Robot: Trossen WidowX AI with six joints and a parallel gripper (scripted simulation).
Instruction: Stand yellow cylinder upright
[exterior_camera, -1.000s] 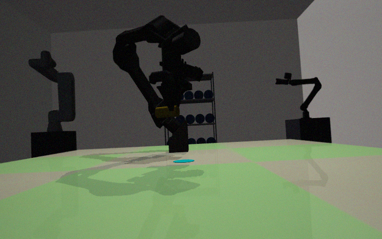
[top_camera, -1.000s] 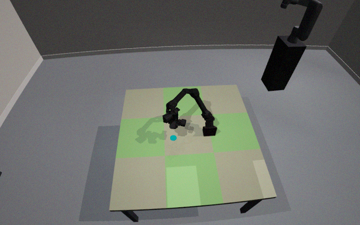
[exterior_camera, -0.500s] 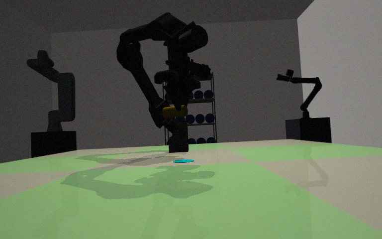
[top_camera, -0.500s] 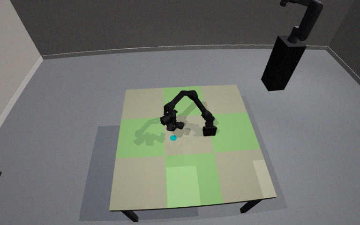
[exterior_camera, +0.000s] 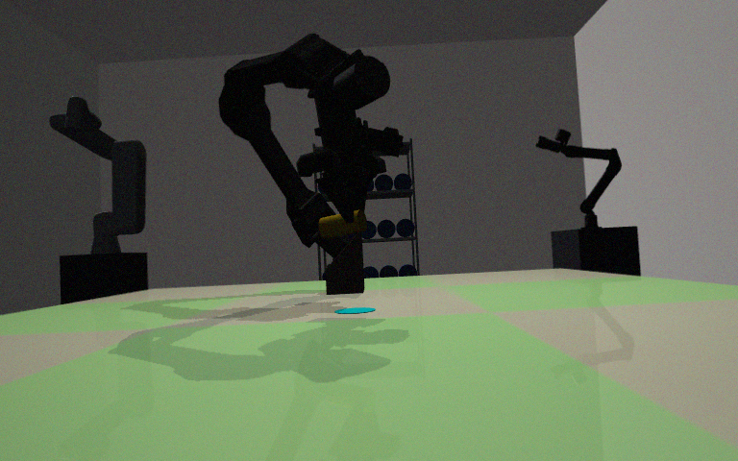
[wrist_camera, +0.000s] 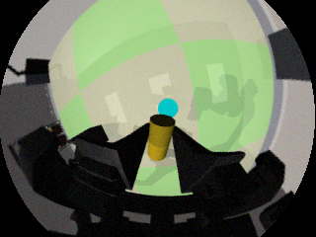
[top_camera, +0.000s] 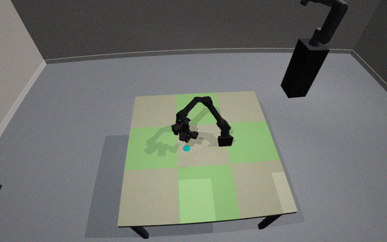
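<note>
My gripper tip is now 130 mm above the flat cyan circle, 10 mm to the left of it and 10 mm short of it. The rest, counted from my gripper tip: yellow tall cylinder: 20 mm to the right, 10 mm behind.
</note>
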